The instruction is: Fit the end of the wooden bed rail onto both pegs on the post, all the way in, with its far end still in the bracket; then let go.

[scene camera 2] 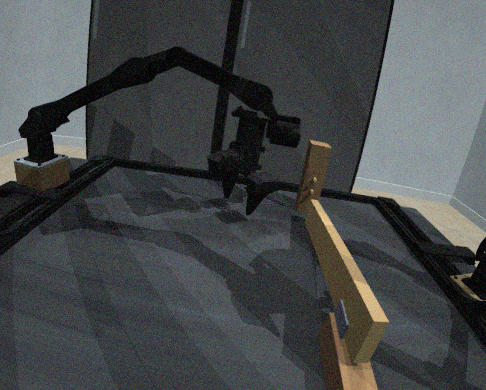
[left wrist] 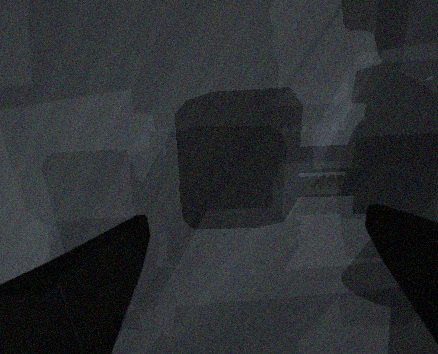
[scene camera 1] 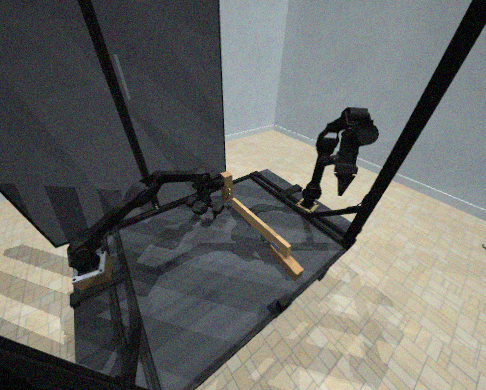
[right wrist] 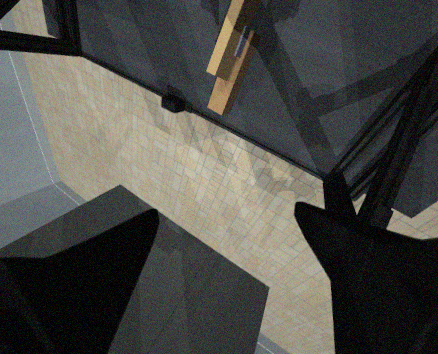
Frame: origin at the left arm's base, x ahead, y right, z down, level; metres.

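Seen in the pictures: left gripper, fingertip midpoint: point(scene camera 2: 236, 206) point(left wrist: 255, 220) point(scene camera 1: 206, 217); right gripper, fingertip midpoint: point(scene camera 1: 339, 194) point(right wrist: 226, 211); left arm's base, origin of the base link: point(scene camera 2: 41, 158) point(scene camera 1: 89, 265); right arm's base, origin of the base link: point(scene camera 2: 479, 288) point(scene camera 1: 307, 204).
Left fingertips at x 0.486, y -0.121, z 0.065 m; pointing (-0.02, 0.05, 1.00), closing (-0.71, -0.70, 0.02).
Observation:
Offsets run from my left fingertips to a thing's top centre. "pt": to the spot under its first point. Level surfaces: height alone.
The wooden post {pt dx +0.153, dy -0.088, dz -0.137 m} point(scene camera 1: 226, 180) point(scene camera 2: 318, 159) stands upright at the table's back; its two pegs {pt dx +0.166, dy -0.078, dz -0.075 m} point(scene camera 2: 314, 180) show bare. The wooden bed rail point(scene camera 1: 260, 228) point(scene camera 2: 345, 270) point(right wrist: 224, 42) has its near-post end low by the post, below the pegs; whether it touches the post is unclear. Its far end rests at the metal bracket {pt dx +0.203, dy +0.341, dz -0.047 m} point(scene camera 2: 343, 319) point(right wrist: 242, 42) on a wooden block {dx +0.221, dy +0.388, dz -0.052 m} point(scene camera 1: 294, 266) point(scene camera 2: 357, 375) point(right wrist: 227, 94). My left gripper point(scene camera 1: 209, 215) point(scene camera 2: 238, 205) point(left wrist: 255, 220) is open and empty, left of the post above the table. My right gripper point(scene camera 1: 341, 193) point(right wrist: 226, 211) is open and empty, high, away from the rail.
The dark table {dz +0.020 m} point(scene camera 1: 190, 310) point(scene camera 2: 125, 300) has a black frame rail point(scene camera 1: 300, 200) along its right side in scene camera 1. A black upright point(scene camera 1: 425, 110) rises at its corner. A tall dark panel point(scene camera 1: 170, 90) point(scene camera 2: 310, 75) stands behind the table. Shadows cross the table top.

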